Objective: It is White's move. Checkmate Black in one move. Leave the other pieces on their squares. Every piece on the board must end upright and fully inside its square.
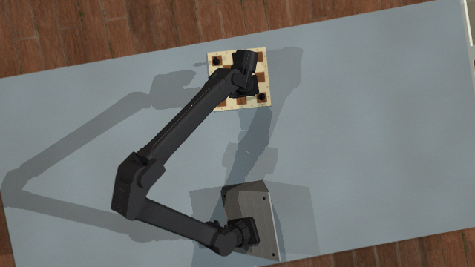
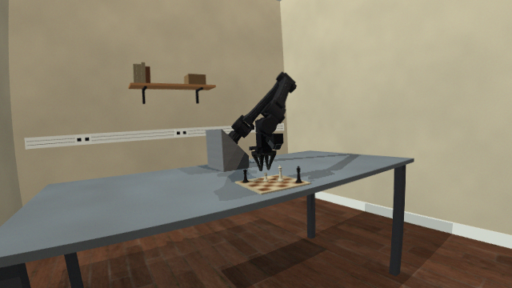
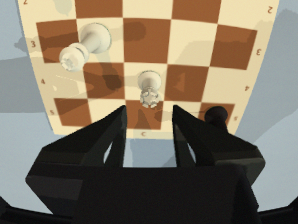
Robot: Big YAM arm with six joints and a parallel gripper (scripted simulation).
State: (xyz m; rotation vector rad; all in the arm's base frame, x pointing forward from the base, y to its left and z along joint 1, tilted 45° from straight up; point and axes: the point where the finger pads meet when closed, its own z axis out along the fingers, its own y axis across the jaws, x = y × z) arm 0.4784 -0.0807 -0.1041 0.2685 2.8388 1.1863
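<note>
Now: hand 3 cm above the short white piece. The rest, counted from my hand: black chess piece (13 cm ahead, 6 cm to the left, 2 cm below); small chessboard (5 cm below, 4 cm ahead); tall white piece (5 cm ahead, 4 cm to the left, 2 cm below).
</note>
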